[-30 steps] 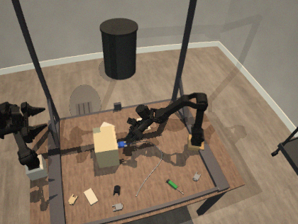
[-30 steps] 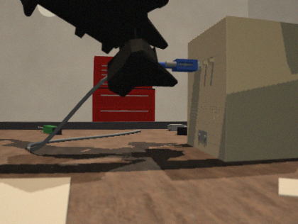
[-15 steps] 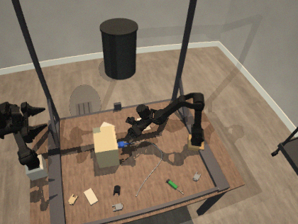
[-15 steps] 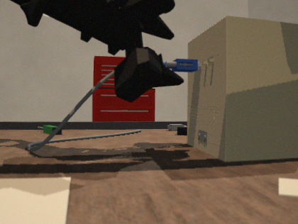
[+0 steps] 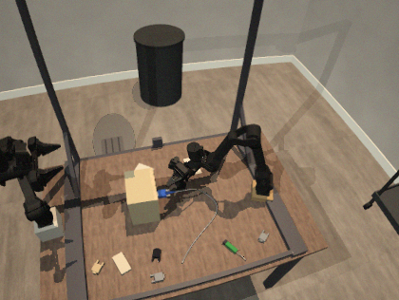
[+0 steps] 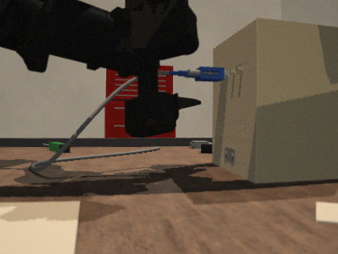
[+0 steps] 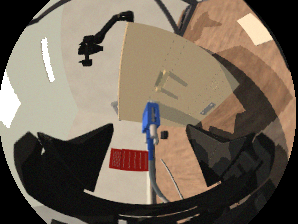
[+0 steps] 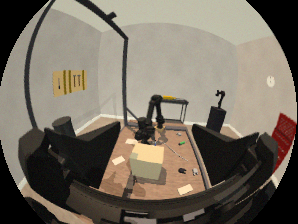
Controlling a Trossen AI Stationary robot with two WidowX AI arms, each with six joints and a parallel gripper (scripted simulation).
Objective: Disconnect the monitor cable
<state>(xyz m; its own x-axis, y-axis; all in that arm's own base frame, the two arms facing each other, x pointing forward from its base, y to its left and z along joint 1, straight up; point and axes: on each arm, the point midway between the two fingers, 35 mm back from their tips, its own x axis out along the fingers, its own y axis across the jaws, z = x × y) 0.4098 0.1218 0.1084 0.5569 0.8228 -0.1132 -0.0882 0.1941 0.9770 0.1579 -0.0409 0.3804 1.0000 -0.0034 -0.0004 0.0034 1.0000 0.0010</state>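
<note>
My left gripper is now 40 mm to the left of the blue plug, 30 mm short of it and 10 mm above it. From my left hand the other things lie so: back panel (80 mm to the right, 40 mm below, 10 mm ahead); beige box (130 mm to the right, 50 mm below, 10 mm ahead).
</note>
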